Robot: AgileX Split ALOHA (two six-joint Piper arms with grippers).
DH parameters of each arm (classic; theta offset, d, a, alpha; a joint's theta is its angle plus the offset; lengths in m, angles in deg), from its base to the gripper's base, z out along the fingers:
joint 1: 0 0.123 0 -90
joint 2: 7.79 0 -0.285 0
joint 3: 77.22 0 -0.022 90
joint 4: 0 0.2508 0 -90
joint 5: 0 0 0.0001 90
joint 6: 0 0.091 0 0
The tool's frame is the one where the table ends.
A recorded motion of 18 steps. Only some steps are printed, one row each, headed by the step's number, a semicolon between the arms.
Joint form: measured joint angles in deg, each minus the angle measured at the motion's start. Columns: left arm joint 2, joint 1, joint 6, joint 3, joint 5, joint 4; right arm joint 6, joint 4, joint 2, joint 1, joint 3, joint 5.
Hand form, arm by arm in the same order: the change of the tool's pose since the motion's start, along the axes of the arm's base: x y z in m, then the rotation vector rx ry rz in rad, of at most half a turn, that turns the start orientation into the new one. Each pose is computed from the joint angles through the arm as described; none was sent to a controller.
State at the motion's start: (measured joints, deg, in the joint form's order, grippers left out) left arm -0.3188 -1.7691 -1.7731 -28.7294 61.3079 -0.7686; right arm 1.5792 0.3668 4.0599 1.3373 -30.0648 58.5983
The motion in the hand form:
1: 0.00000 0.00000 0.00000 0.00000 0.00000 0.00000; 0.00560 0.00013 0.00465 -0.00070 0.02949 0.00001
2: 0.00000 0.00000 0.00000 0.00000 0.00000 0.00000; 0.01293 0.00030 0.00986 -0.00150 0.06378 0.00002
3: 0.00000 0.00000 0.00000 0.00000 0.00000 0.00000; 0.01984 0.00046 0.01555 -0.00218 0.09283 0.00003
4: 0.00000 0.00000 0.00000 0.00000 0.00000 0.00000; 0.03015 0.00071 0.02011 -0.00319 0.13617 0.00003
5: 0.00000 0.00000 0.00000 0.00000 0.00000 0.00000; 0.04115 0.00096 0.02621 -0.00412 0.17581 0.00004
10: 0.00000 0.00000 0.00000 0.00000 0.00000 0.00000; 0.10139 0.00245 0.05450 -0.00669 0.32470 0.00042
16: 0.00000 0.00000 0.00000 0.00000 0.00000 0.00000; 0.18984 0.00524 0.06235 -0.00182 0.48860 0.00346
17: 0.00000 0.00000 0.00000 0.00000 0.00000 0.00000; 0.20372 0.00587 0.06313 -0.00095 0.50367 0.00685
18: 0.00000 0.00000 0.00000 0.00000 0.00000 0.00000; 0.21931 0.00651 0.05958 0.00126 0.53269 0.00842
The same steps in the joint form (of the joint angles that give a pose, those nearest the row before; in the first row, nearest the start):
1: 0.00 0.00 0.00 0.00 0.00 0.00; 0.00 0.00 2.60 0.00 -1.04 0.14
2: 0.00 0.00 0.00 0.00 0.00 0.00; 0.00 0.00 5.72 0.00 -2.25 0.19
3: 0.00 0.00 0.00 0.00 0.00 0.00; 0.01 -0.01 8.64 0.01 -3.62 0.30
4: 0.00 0.00 0.00 0.00 0.00 0.00; -0.01 0.01 12.40 -0.01 -4.90 0.30
5: 0.00 0.00 0.00 0.00 0.00 0.00; 0.01 -0.01 16.35 0.01 -6.63 0.36
10: 0.00 0.00 0.00 0.00 0.00 0.00; 0.01 0.05 34.78 0.01 -16.67 0.50
16: 0.00 0.00 0.00 0.00 0.00 0.00; -0.03 0.59 56.50 0.00 -28.91 0.40
17: 0.00 0.00 0.00 0.00 0.00 0.00; -0.22 0.81 59.60 0.00 -31.15 0.40
18: 0.00 0.00 0.00 0.00 0.00 0.00; -0.28 1.02 63.17 0.00 -33.05 0.40

